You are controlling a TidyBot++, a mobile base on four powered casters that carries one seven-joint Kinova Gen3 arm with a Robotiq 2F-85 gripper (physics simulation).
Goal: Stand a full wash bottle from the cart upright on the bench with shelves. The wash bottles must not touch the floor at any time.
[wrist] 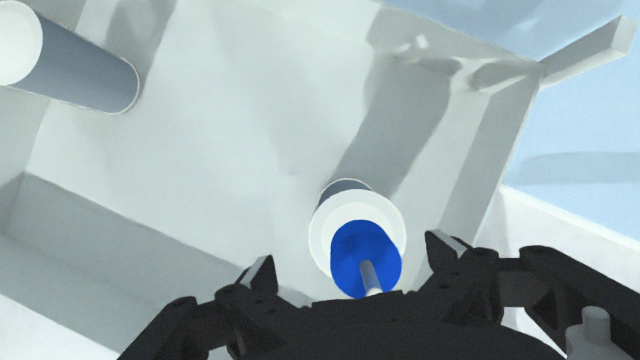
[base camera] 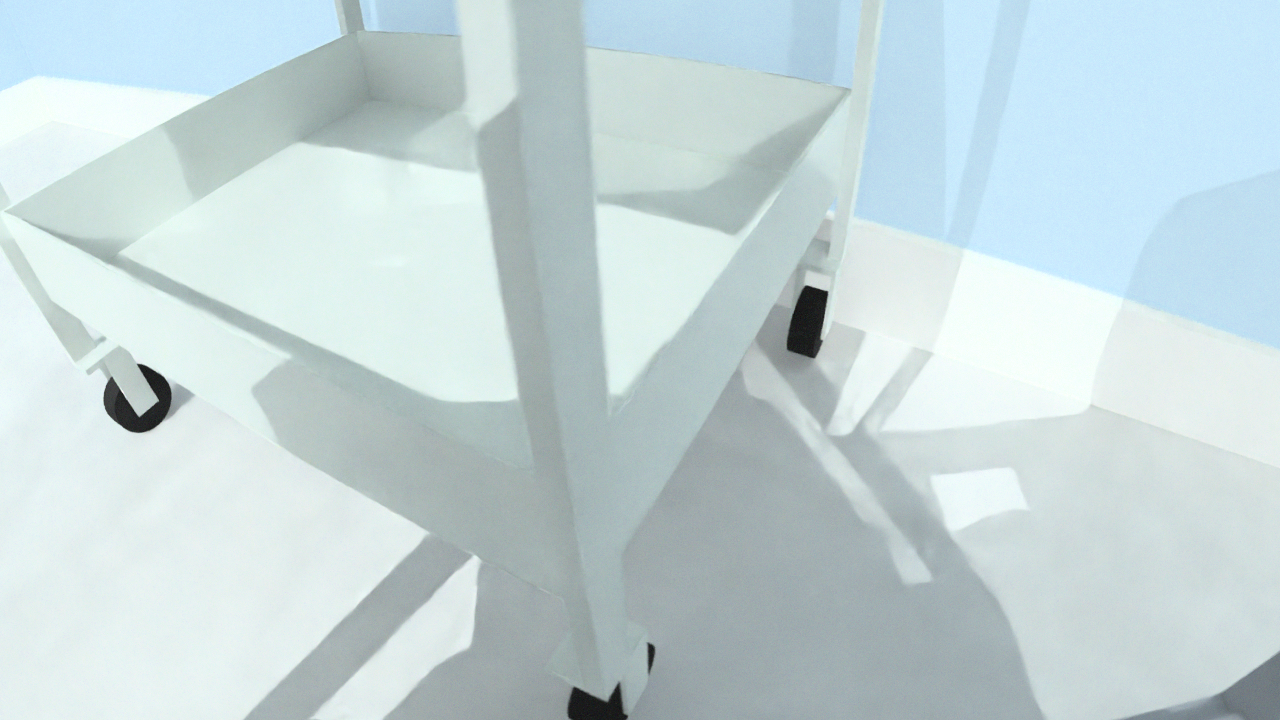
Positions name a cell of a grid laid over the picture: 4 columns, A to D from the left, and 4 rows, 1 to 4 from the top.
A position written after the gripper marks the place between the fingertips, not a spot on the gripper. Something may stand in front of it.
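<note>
The wrist view takes in a white cart (wrist: B2) as well as the gripper (wrist: C3).
</note>
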